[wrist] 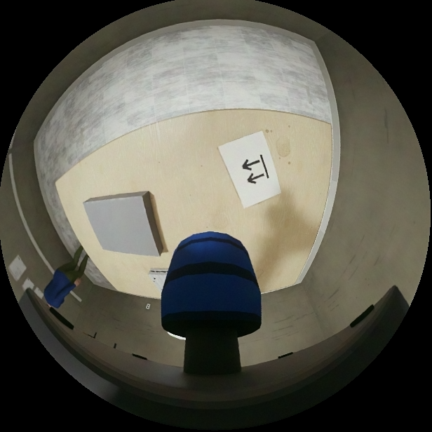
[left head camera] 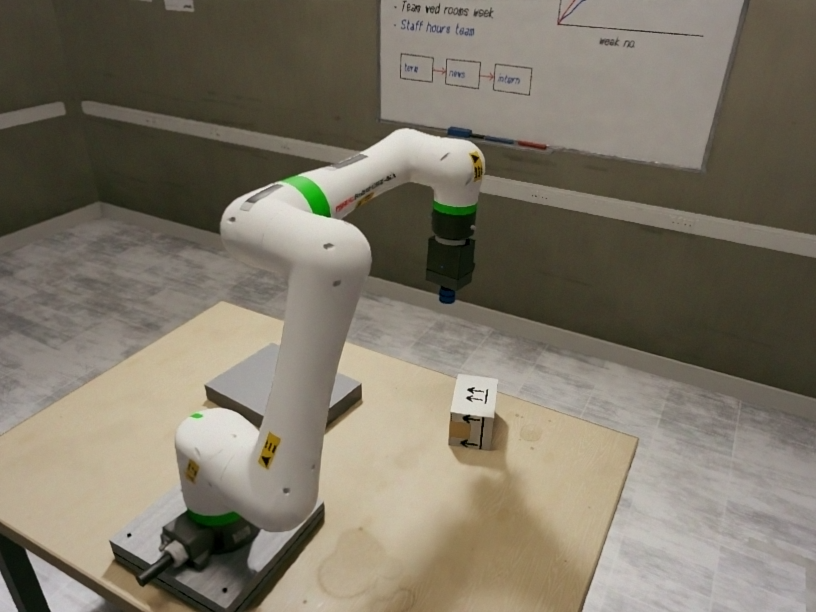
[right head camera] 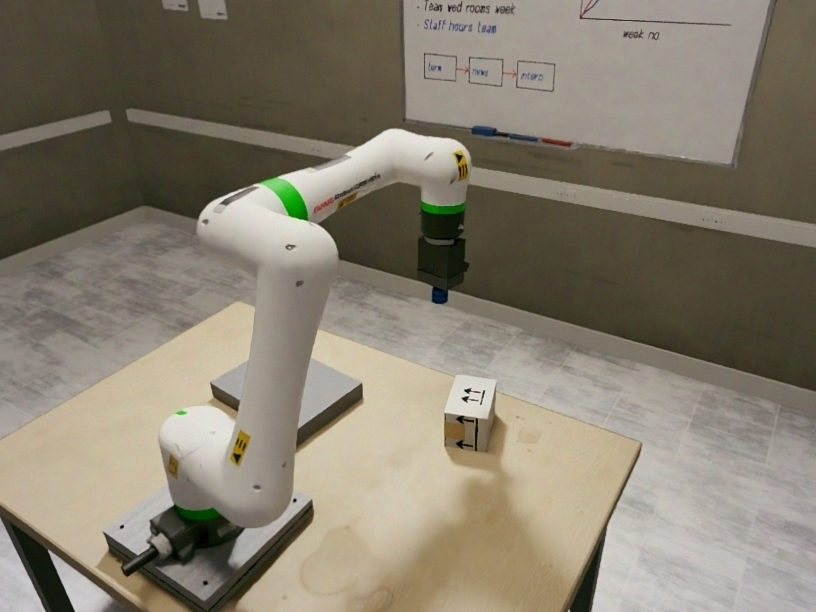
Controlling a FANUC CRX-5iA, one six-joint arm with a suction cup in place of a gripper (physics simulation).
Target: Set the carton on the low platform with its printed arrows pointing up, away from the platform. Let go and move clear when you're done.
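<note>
The white carton lies on the table to the right, apart from the platform. Black arrows on its top and on its front side point sideways, toward the left in the head views, so they lie parallel to the table. A tan patch shows on its front side. The low grey platform stands on the table at the back left, partly hidden by the arm in both head views. My gripper, a blue suction cup, is open and holds nothing. It points down, high above the table near the carton.
The robot's base plate is at the table's front left. The wooden table has a right edge not far from the carton. A whiteboard hangs on the wall behind. A person shows at the wrist view's left.
</note>
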